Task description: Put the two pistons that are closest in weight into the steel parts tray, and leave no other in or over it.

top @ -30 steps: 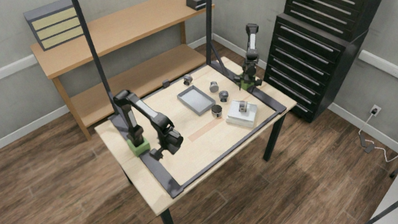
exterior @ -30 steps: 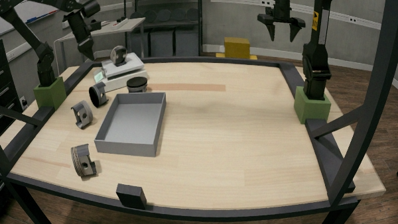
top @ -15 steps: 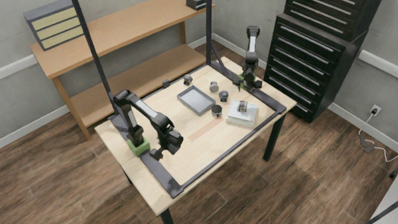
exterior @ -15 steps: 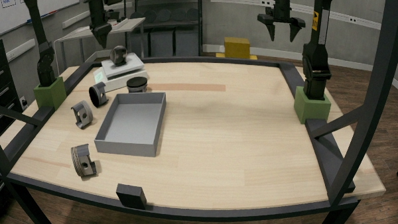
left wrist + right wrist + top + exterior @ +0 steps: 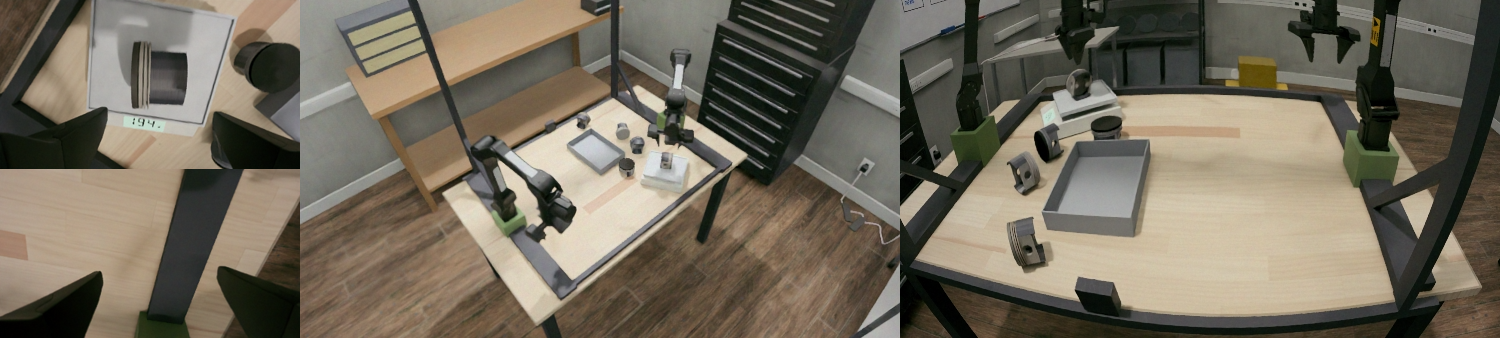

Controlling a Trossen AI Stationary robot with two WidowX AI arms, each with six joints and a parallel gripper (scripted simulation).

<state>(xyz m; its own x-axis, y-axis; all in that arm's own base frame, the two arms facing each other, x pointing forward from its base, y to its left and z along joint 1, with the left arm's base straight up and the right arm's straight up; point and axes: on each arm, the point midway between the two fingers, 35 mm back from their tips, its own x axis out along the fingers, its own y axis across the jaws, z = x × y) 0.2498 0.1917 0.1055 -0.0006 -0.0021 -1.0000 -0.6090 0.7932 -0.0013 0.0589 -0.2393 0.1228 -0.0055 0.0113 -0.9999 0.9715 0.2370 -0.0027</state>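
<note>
Now: the grey pan 1 cm ahead of my left hand, 1 cm to the right of it and 14 cm below it. Round my left hand: white scale (16 cm below); then steel parts tray (30 cm behind, 16 cm to the right, 19 cm below).
</note>
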